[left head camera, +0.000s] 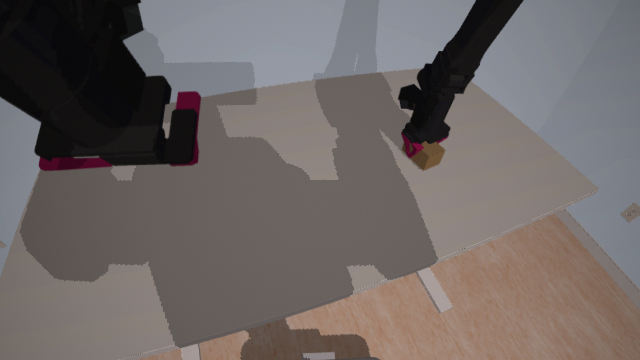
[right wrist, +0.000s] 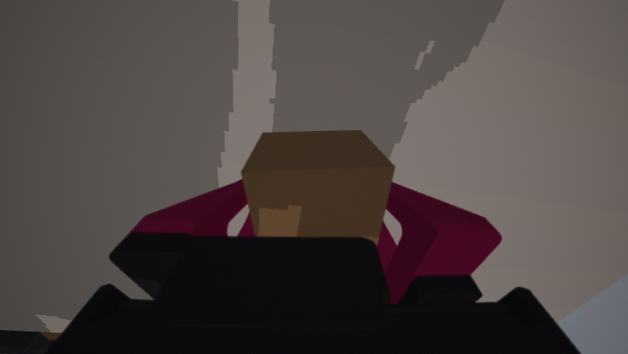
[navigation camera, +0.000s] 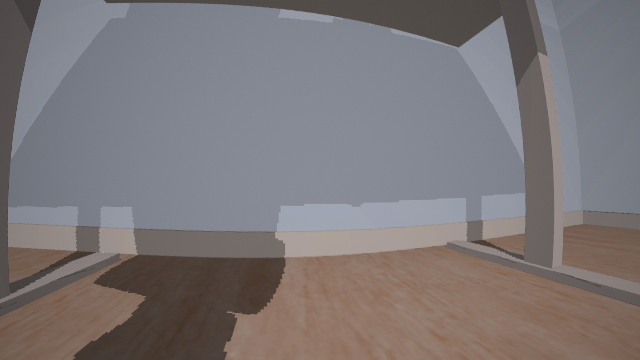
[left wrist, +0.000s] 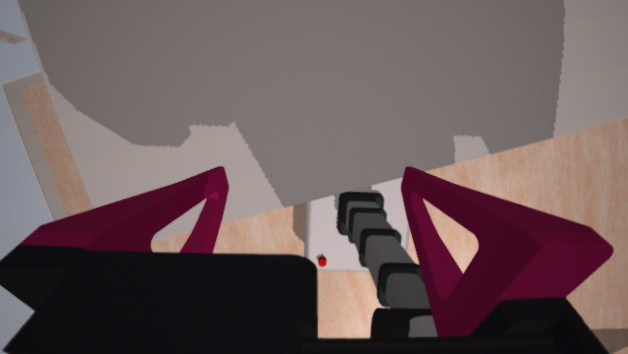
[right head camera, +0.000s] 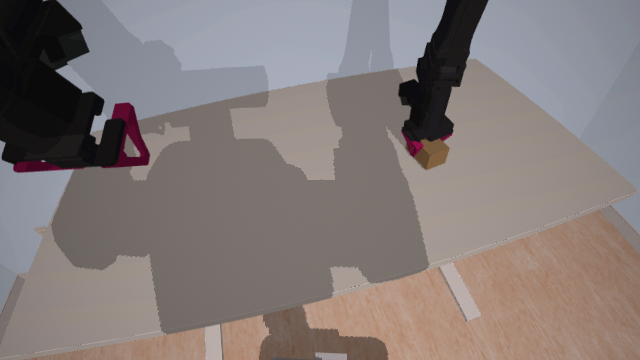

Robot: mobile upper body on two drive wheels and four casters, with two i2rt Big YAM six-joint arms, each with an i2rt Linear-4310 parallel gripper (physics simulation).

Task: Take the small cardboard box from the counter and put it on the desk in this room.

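Frame: origin at the left arm's base, x ahead, y left, z up, level; metres.
Where they show: left gripper, between the fingertips: (left head camera: 153, 158) (left wrist: 314, 176) (right head camera: 115, 161); right gripper, between the fingertips: (left head camera: 417, 152) (right wrist: 314, 176) (right head camera: 422, 151).
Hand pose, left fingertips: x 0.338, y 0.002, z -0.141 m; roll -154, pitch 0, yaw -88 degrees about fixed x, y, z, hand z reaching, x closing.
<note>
Each offset is from my left fingertips to the centre of the thing. "spot": to the spot under its first point. Level surfaces: height alone.
The small cardboard box @[dy -0.484, dx +0.336, dz -0.281 m] (left head camera: 430, 156) (right head camera: 434, 154) (right wrist: 317, 195) is brown and sits between the fingers of my right gripper (left head camera: 425, 142) (right head camera: 427, 141). The gripper is shut on it, over the right half of the desk in both head views. Whether the box touches the desk top cannot be told. The desk @[dz -0.319 m] (left head camera: 500, 190) (right head camera: 520, 180) has a pale, flat top, partly in the robot's shadow. My left gripper (left wrist: 314, 176) is open and empty, over the left part of the desk in the head views. The counter does not show in these views.
A wall (left head camera: 300, 30) (navigation camera: 300, 125) runs behind the desk. Desk legs @[spot: dy -0.783, dx +0.532, dz -0.959 m] (navigation camera: 540, 160) with floor bars (navigation camera: 590, 280) stand at both sides in the navigation view. The robot's pale base (left wrist: 330, 240) shows near the desk's front edge. A wall socket (left head camera: 631, 212) is at the right.
</note>
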